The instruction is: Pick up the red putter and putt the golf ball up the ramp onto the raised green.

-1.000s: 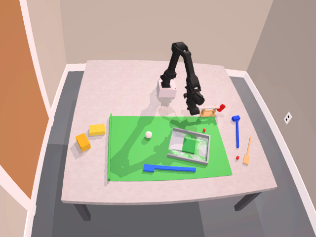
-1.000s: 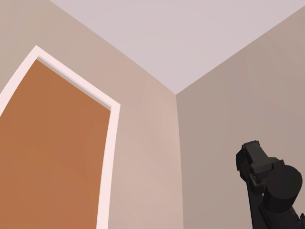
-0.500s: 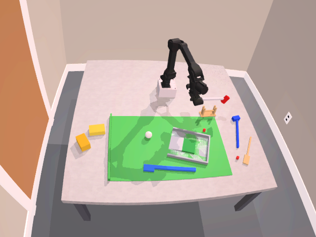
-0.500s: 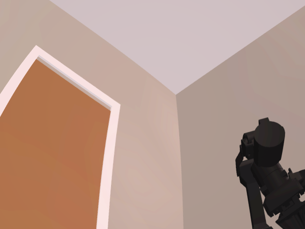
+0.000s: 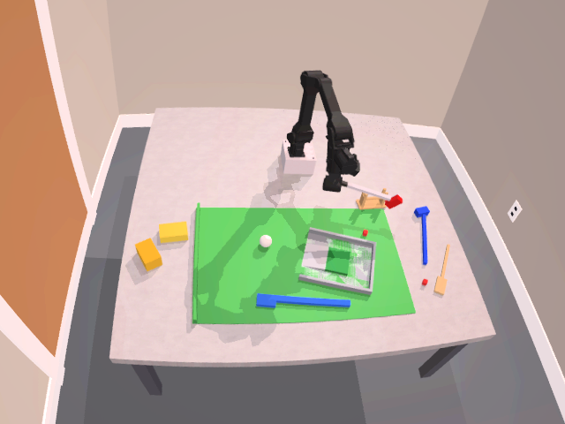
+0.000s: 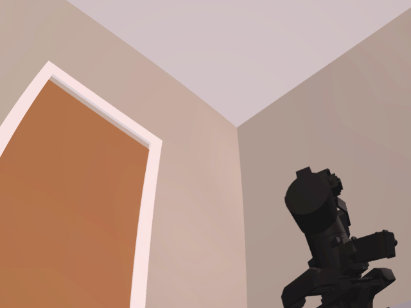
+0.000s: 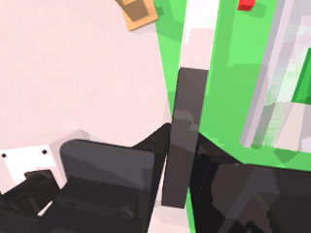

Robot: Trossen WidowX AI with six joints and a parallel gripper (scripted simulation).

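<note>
The red putter is 11 cm to the left of my gripper tip, 4 cm ahead of it and 2 cm above it. The rest, counted from my gripper tip: white golf ball (26 cm to the right, 14 cm ahead, 11 cm below); then green mat (21 cm ahead, 14 cm to the right, 13 cm below); then wooden stand (20 cm to the left, 10 cm below, 3 cm behind).
</note>
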